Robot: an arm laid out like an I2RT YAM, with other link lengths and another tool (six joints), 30 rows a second.
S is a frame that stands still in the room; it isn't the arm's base.
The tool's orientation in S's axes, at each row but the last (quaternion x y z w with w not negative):
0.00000 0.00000 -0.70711 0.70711
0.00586 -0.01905 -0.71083 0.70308
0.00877 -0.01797 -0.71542 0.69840
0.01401 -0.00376 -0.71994 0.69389
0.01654 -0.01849 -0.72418 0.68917
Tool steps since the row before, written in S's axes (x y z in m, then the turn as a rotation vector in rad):
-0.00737 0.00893 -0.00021 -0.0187 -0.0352 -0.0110
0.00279 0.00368 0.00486 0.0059 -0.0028 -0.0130
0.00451 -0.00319 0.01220 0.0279 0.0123 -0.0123
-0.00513 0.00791 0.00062 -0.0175 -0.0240 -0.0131
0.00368 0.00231 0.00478 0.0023 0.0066 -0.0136
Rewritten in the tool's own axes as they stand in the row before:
-0.00893 -0.00737 -0.00021 0.0352 -0.0187 -0.0110
-0.00362 0.00292 0.00483 0.0025 0.0055 -0.0132
0.00323 0.00504 0.01198 -0.0131 0.0271 -0.0132
-0.00773 -0.00540 0.00064 0.0248 -0.0169 -0.0123
-0.00248 0.00379 0.00460 -0.0067 0.0013 -0.0137

